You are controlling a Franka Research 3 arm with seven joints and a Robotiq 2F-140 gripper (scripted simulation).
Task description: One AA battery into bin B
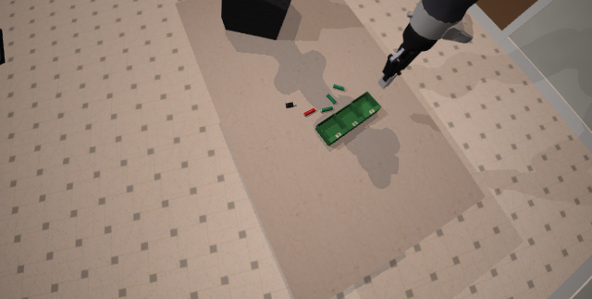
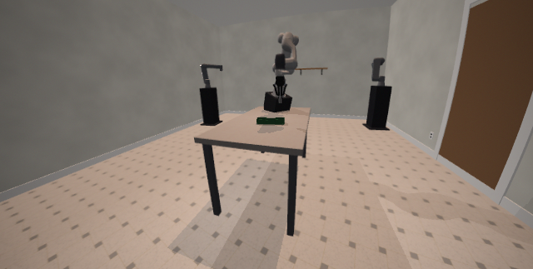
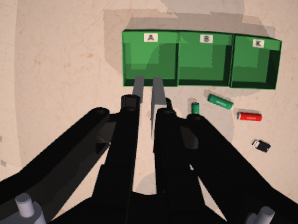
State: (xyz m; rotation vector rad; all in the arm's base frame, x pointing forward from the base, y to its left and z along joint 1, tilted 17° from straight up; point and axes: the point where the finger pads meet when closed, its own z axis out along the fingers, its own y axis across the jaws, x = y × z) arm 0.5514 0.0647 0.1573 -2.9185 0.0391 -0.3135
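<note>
The green AA battery lies 10 cm behind my hand, 9 cm to the right of it and 21 cm below it. Also, from my hand: black part: 16 cm behind, 24 cm to the right, 22 cm below; red cell: 10 cm behind, 20 cm to the right, 21 cm below; green bin: 1 cm ahead, 9 cm to the right, 20 cm below.
</note>
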